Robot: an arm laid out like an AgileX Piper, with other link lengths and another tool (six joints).
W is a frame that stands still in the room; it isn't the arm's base.
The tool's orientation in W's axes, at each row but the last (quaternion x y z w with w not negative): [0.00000 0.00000 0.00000 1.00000]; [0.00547 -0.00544 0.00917 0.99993]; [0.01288 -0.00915 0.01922 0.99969]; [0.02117 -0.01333 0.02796 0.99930]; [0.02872 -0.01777 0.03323 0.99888]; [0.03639 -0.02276 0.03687 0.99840]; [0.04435 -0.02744 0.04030 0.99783]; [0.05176 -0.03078 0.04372 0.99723]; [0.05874 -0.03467 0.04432 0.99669]
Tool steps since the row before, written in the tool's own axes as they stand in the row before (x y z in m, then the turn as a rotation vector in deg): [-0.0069 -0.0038 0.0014 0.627 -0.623 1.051]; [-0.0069 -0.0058 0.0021 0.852 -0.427 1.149]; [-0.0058 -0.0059 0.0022 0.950 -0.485 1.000]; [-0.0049 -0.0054 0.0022 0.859 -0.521 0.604]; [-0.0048 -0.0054 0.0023 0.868 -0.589 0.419]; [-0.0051 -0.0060 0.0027 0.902 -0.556 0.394]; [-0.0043 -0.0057 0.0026 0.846 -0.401 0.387]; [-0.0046 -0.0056 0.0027 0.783 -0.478 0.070]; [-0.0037 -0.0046 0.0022 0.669 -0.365 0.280]
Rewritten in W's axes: [-0.0069 -0.0038 0.0014 0.627 -0.623 1.051]; [-0.0068 -0.0059 0.0020 0.847 -0.424 1.154]; [-0.0056 -0.0062 0.0019 0.950 -0.474 1.005]; [-0.0046 -0.0058 0.0018 0.871 -0.498 0.605]; [-0.0045 -0.0058 0.0018 0.891 -0.555 0.417]; [-0.0047 -0.0065 0.0020 0.924 -0.517 0.396]; [-0.0039 -0.0062 0.0018 0.855 -0.367 0.400]; [-0.0042 -0.0062 0.0018 0.818 -0.415 0.073]; [-0.0034 -0.0051 0.0014 0.681 -0.338 0.285]
